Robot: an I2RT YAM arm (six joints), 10 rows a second.
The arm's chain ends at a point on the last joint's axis. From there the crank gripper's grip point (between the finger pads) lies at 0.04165 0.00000 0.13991 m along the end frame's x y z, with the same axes.
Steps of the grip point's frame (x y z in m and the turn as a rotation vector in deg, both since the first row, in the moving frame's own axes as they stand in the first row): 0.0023 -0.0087 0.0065 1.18 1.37 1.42; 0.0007 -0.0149 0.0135 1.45 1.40 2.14; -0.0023 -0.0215 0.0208 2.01 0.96 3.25; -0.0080 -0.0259 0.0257 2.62 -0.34 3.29; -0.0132 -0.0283 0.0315 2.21 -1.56 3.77; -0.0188 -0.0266 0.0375 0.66 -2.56 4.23; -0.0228 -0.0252 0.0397 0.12 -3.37 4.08; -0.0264 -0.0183 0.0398 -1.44 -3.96 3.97
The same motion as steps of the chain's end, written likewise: -0.0011 -0.0069 0.0076 1.18 1.37 1.42; -0.0027 -0.0130 0.0146 1.45 1.40 2.14; -0.0047 -0.0190 0.0216 2.01 0.96 3.25; -0.0073 -0.0219 0.0255 2.62 -0.34 3.29; -0.0095 -0.0255 0.0305 2.21 -1.56 3.77; -0.0125 -0.0278 0.0358 0.66 -2.56 4.23; -0.0144 -0.0276 0.0375 0.12 -3.37 4.08; -0.0164 -0.0244 0.0373 -1.44 -3.96 3.97
